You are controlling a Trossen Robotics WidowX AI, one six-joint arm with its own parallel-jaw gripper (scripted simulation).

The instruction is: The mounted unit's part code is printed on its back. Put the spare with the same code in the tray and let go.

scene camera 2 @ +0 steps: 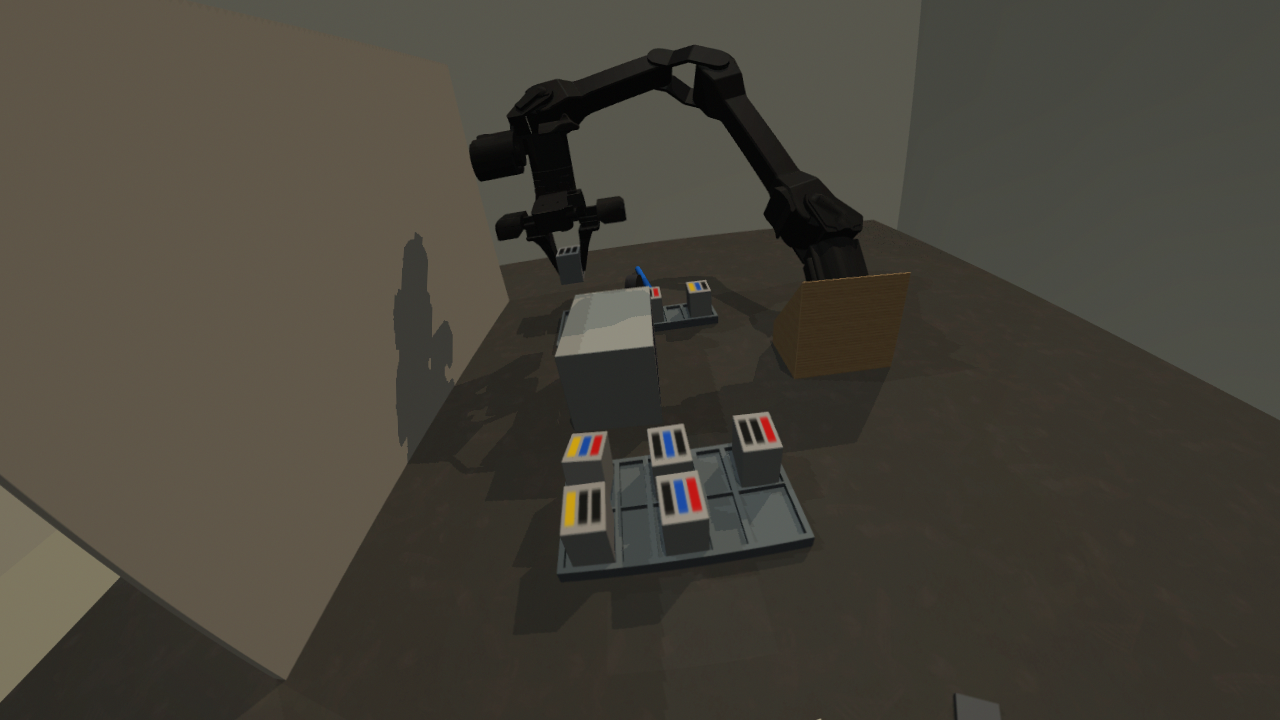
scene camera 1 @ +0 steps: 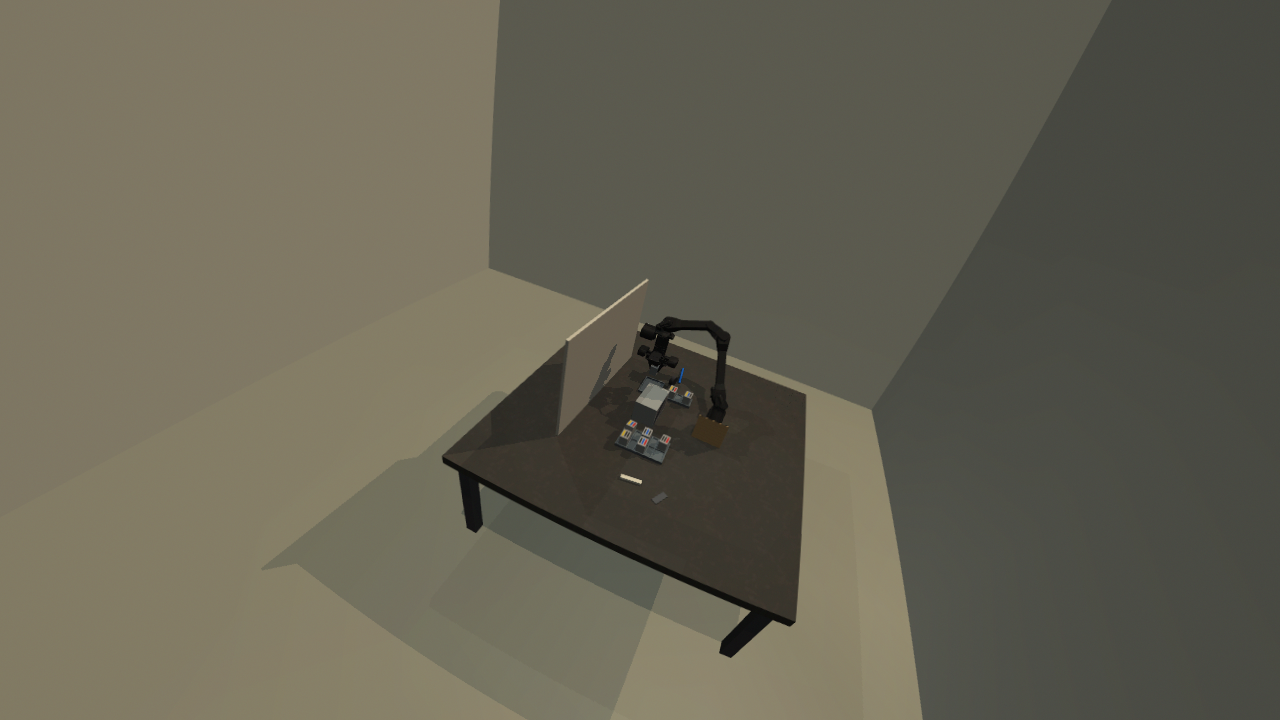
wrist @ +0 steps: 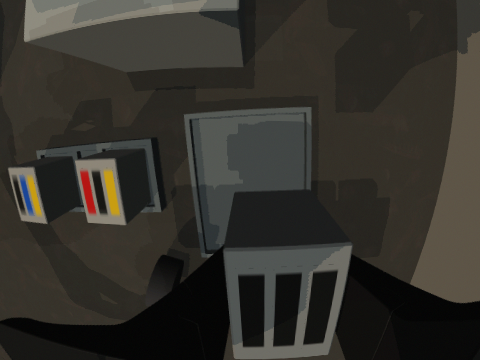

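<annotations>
A spot on a beige panel (wrist: 441, 269) is the same spot as (scene camera 1: 624, 360).
</annotations>
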